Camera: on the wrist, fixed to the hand. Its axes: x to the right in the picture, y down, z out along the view.
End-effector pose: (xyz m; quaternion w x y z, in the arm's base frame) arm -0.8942 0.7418 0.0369 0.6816 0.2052 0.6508 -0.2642
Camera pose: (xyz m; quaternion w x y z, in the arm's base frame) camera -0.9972 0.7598 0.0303 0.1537 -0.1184 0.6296 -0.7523
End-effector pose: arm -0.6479 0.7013 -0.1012 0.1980 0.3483 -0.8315 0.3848
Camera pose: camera -0.6079 0.7481 -0.0164 0.4433 0.7906 -0.2270 0.3562
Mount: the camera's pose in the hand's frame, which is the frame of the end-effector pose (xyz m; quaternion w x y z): 0.0035 -0.0502 -0.0919 0.6890 0.2110 0.1435 -0.6784
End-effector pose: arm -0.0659 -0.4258 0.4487 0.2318 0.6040 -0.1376 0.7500
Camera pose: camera -0.1181 -0.3376 0.4270 0.5608 0.4508 0.5064 0.4752
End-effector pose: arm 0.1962 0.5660 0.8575 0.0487 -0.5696 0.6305 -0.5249
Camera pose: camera 0.1679 0.6291 0.9362 0.2928 0.7346 0.0558 0.6095
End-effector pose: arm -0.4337 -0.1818 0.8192 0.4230 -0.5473 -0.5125 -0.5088
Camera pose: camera -0.4950 -0.2660 0.8312 0.1353 0.1329 -0.7710 -0.6079
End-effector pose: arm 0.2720 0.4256 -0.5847 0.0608 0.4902 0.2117 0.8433
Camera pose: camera 0.1866 0.4447 -0.6423 0.4802 0.0859 0.6651 0.5655
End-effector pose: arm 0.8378 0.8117 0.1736 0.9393 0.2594 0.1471 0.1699
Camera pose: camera 0.8196 0.8127 0.0704 0.6865 0.2527 0.4479 -0.5139
